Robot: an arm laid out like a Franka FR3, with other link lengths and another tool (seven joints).
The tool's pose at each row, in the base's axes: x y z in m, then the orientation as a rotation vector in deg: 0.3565, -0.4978, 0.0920, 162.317, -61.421, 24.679; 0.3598, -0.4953, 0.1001, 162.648, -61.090, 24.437; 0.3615, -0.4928, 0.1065, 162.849, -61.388, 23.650; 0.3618, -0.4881, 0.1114, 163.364, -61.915, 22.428; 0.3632, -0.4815, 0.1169, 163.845, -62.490, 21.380; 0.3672, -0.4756, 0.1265, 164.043, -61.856, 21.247; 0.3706, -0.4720, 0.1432, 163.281, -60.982, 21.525; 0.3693, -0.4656, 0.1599, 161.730, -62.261, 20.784; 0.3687, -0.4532, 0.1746, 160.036, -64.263, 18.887; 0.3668, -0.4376, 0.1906, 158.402, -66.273, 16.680; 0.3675, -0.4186, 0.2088, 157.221, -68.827, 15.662
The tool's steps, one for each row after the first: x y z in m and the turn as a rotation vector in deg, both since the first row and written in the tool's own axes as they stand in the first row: 0.0031, -0.0042, -0.0074, 0.126, -0.221, -0.260; 0.0046, -0.0074, -0.0136, 0.089, -0.784, -0.122; 0.0032, -0.0112, -0.0190, 0.229, -1.750, 0.114; 0.0016, -0.0172, -0.0251, 0.421, -2.611, 0.393; 0.0035, -0.0245, -0.0344, 0.403, -2.674, -0.043; 0.0085, -0.0298, -0.0502, -0.360, -2.091, -0.525; 0.0083, -0.0342, -0.0676, -1.666, -2.075, 0.436; 0.0042, -0.0434, -0.0840, -3.292, -2.784, 1.857; -0.0024, -0.0543, -0.1025, -4.922, -3.727, 3.288; -0.0088, -0.0694, -0.1231, -5.592, -4.257, 5.084
